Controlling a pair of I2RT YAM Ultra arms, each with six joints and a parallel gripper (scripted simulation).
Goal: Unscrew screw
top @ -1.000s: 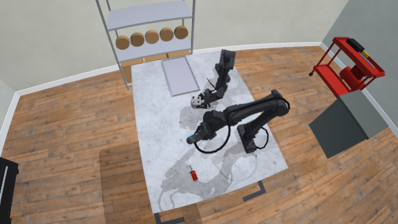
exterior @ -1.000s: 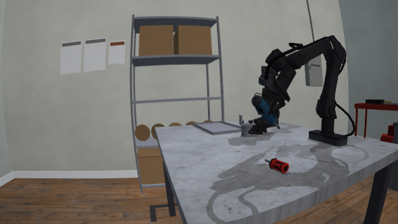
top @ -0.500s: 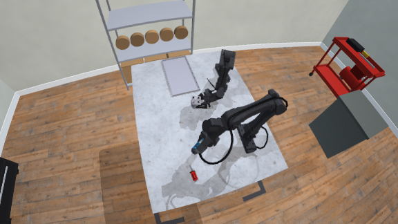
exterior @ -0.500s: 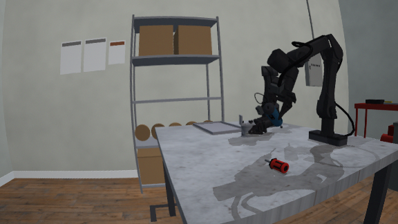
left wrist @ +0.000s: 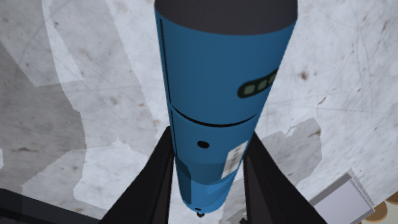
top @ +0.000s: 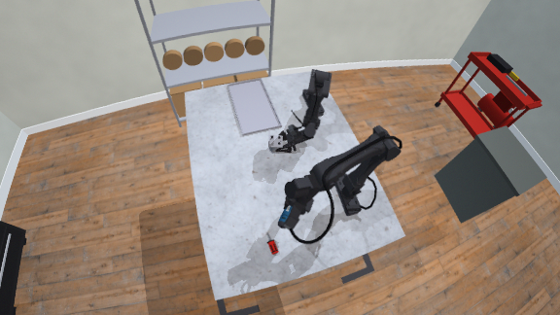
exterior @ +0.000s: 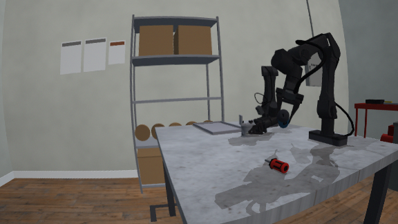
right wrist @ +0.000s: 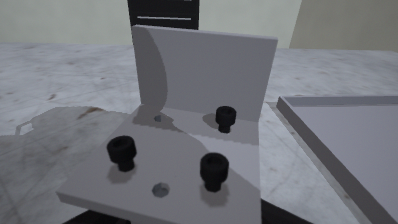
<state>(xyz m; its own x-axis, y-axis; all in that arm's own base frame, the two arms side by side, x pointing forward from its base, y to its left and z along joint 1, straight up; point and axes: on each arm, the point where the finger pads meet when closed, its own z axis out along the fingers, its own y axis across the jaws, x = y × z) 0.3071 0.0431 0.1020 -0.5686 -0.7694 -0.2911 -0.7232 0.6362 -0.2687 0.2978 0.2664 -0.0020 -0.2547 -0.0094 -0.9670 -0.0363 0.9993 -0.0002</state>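
Now: the joint module right at my right hand. Also, from my right hand: screw (60 mm behind, 260 mm to the left, 60 mm above); grey bracket (50 mm above); bit (50 mm behind, 270 mm to the left, 60 mm above).
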